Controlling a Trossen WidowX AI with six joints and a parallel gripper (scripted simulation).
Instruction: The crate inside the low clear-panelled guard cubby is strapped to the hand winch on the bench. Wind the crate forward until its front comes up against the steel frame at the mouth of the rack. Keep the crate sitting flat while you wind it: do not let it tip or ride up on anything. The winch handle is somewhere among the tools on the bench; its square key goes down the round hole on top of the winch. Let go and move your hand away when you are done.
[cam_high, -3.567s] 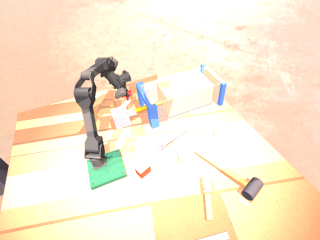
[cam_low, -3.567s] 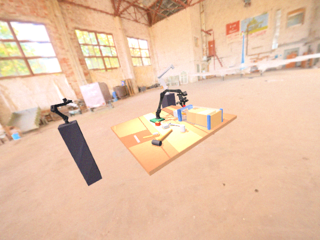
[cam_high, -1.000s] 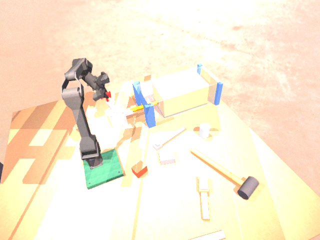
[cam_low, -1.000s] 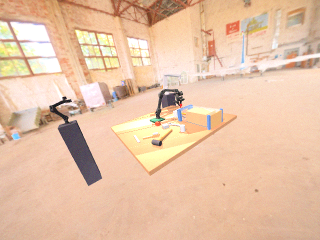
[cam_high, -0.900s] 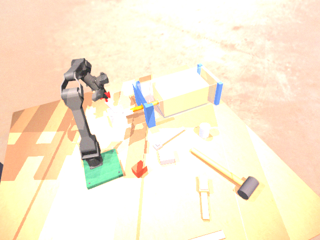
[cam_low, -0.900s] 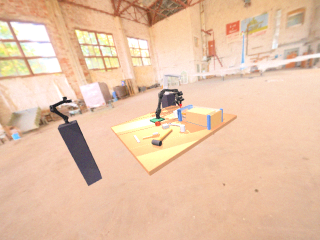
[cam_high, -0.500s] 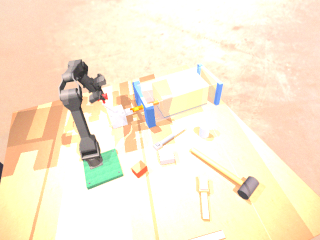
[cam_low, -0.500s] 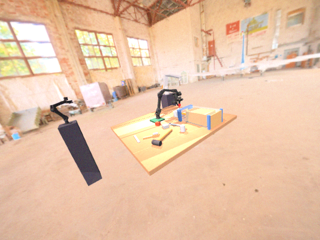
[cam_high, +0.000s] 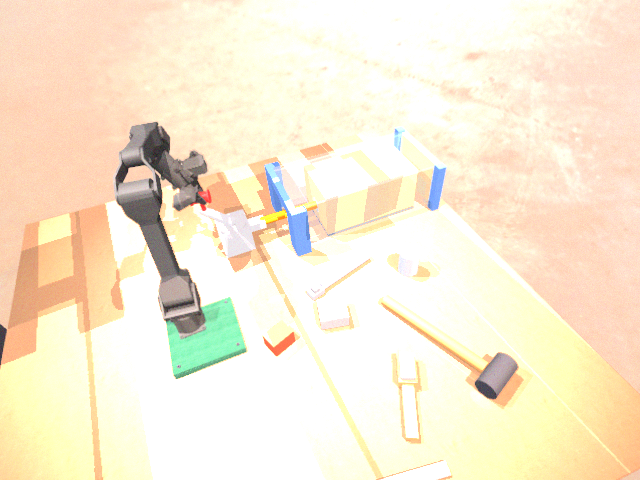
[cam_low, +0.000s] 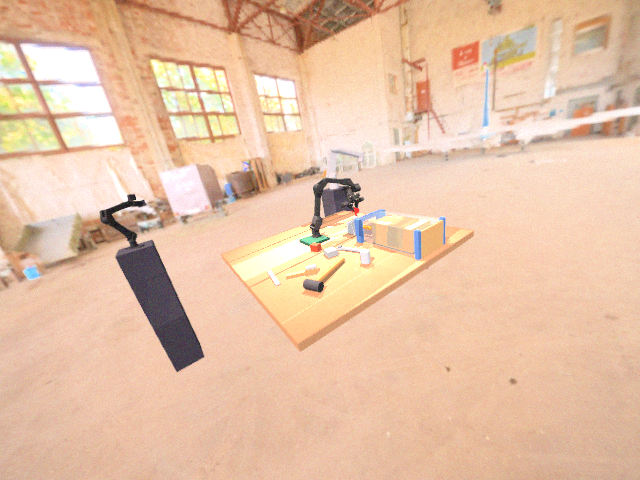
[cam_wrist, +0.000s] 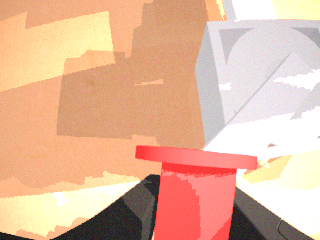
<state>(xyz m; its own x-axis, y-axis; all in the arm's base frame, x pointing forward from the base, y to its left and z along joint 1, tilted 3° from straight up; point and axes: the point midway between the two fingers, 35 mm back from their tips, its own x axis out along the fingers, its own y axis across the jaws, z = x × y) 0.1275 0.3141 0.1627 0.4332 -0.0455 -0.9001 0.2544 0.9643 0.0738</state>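
The white crank handle lies 10 mm ahead of my gripper tip, 30 mm to the right of it and 30 mm below it. The rest, counted from my gripper tip: blue steel frame (210 mm ahead, 80 mm to the right, 30 mm below); hand winch (30 mm ahead, 80 mm to the right, 100 mm below); red grip (10 mm behind).
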